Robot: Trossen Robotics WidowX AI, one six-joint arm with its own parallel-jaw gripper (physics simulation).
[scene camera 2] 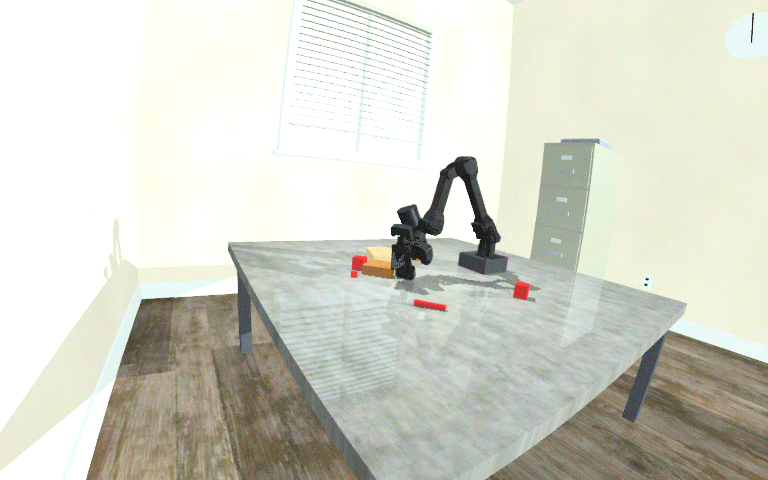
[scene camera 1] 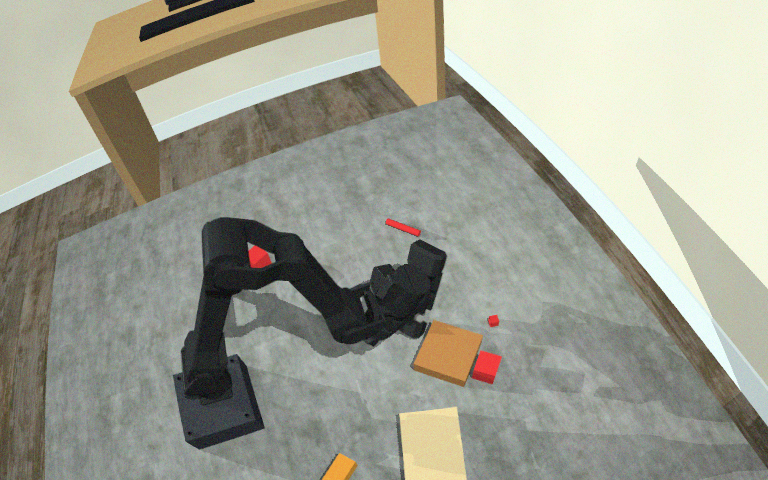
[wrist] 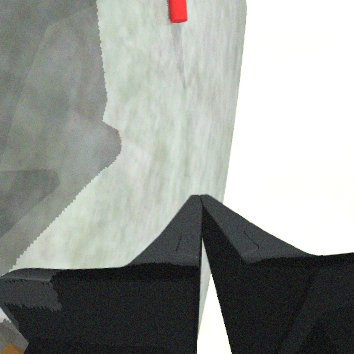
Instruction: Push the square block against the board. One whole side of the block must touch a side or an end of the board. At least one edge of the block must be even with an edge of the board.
Scene:
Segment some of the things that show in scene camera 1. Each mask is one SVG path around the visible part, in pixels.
My gripper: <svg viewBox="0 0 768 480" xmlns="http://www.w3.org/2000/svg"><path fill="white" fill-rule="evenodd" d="M391 264L373 268L370 281L373 282L375 289L380 289L388 274L394 274L395 270ZM420 239L411 244L407 262L426 273L430 280L430 289L409 315L408 322L399 329L399 331L411 338L420 338L425 332L427 323L425 321L420 323L414 320L414 317L417 313L423 315L426 309L432 310L443 275L442 270L447 259L444 251Z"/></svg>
A pale tan board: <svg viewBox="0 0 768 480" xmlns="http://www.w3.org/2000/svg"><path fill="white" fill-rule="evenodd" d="M457 407L399 413L405 480L467 480Z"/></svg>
A square block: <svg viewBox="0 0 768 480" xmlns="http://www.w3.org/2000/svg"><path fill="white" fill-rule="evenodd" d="M433 320L413 364L414 371L464 387L480 348L483 335Z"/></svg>

